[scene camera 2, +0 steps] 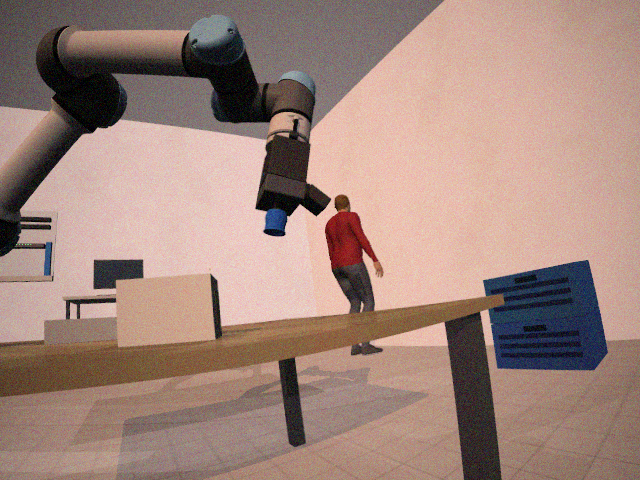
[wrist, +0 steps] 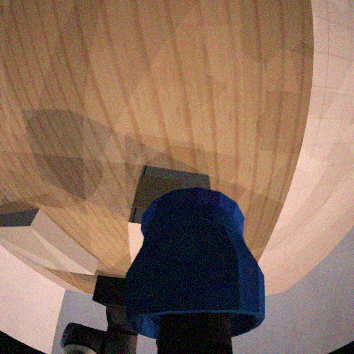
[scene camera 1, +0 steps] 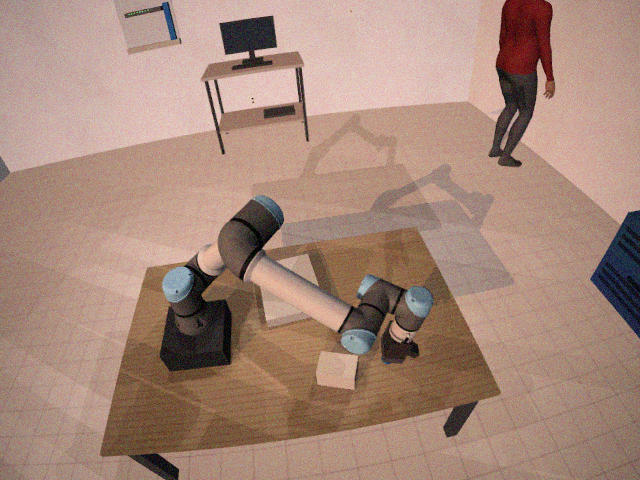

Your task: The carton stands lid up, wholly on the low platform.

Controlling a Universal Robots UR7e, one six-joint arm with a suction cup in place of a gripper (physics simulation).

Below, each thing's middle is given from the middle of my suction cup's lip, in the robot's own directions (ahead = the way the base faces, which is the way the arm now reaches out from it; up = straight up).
I see the carton [scene camera 2: 161, 310] 16 cm behind my suction cup, 2 cm to the left of it and 12 cm below it. Round my suction cup: low platform [scene camera 2: 64, 331] 37 cm behind, 42 cm to the left, 14 cm below.
